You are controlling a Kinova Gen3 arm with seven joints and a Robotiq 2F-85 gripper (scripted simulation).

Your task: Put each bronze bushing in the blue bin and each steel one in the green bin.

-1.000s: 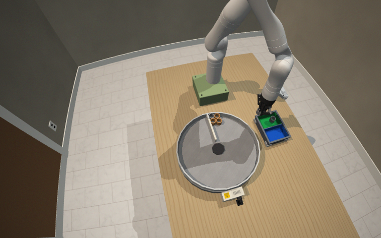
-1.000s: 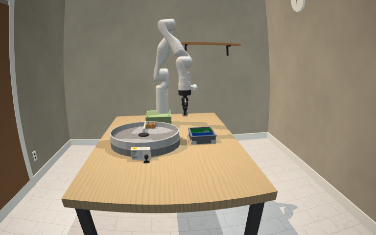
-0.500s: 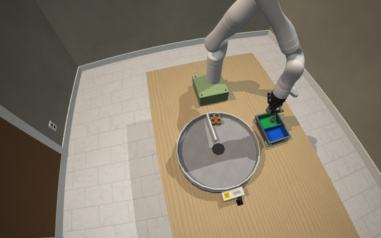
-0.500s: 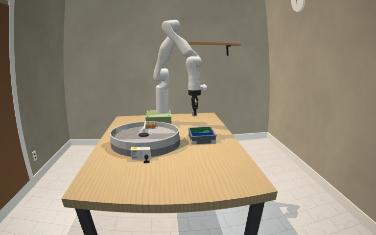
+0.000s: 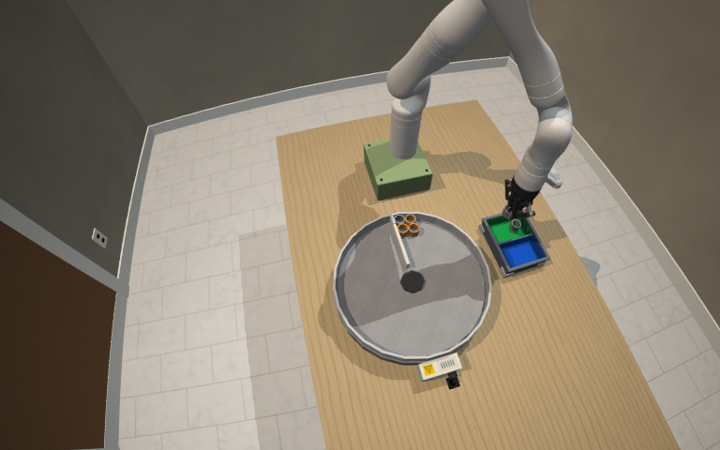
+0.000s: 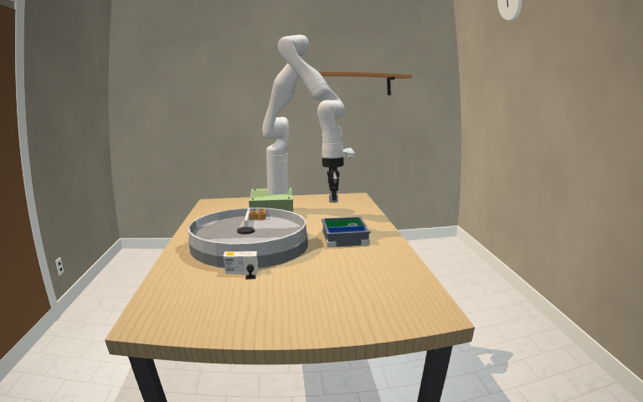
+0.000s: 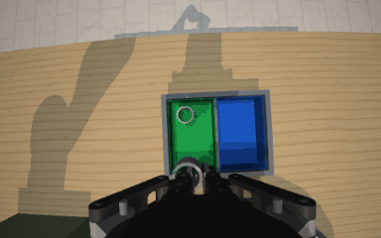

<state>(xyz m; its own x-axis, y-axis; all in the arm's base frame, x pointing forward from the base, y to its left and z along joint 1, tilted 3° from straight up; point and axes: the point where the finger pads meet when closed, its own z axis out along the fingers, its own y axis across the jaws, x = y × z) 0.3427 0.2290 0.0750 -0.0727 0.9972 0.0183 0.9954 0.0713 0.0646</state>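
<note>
The blue bin is 30 mm ahead of my hand, 40 mm to the left of it and 120 mm below it. Round my hand: turntable 110 mm ahead, 310 mm to the right, 90 mm below.
</note>
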